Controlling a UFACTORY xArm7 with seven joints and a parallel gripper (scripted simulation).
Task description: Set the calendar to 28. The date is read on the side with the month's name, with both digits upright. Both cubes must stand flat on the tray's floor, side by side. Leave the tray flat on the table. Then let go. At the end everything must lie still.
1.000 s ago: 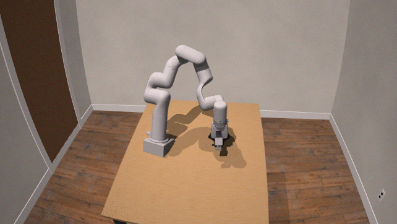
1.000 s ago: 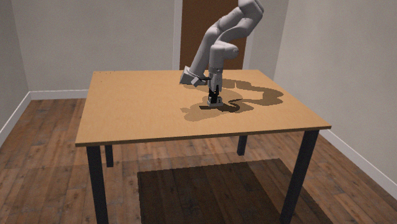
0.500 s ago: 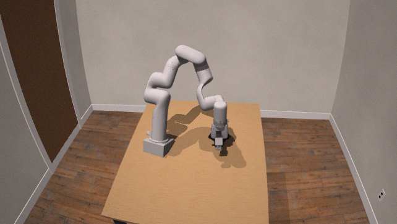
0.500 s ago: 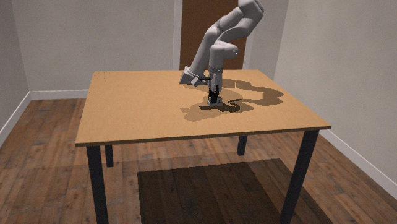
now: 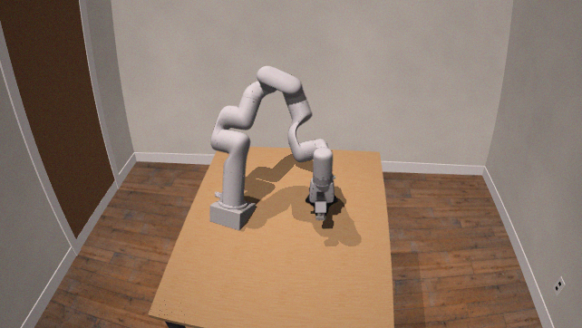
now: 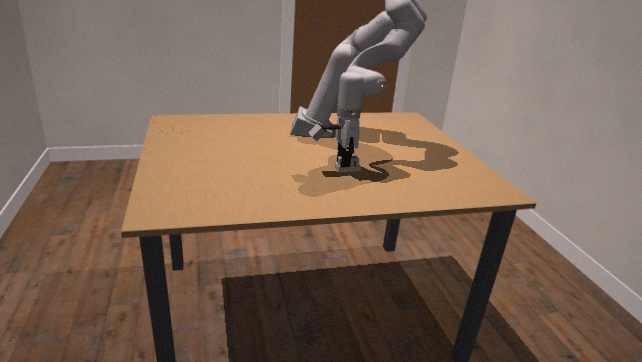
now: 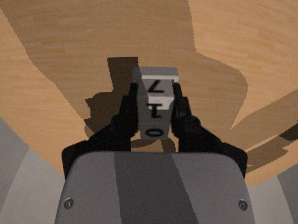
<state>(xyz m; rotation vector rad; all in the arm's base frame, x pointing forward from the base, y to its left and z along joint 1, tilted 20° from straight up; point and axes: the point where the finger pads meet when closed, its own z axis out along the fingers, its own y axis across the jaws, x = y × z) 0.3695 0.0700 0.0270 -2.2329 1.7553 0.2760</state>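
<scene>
Right now the grey calendar tray is 1 cm behind my hand, 2 cm to the left of it and 3 cm below it.
</scene>
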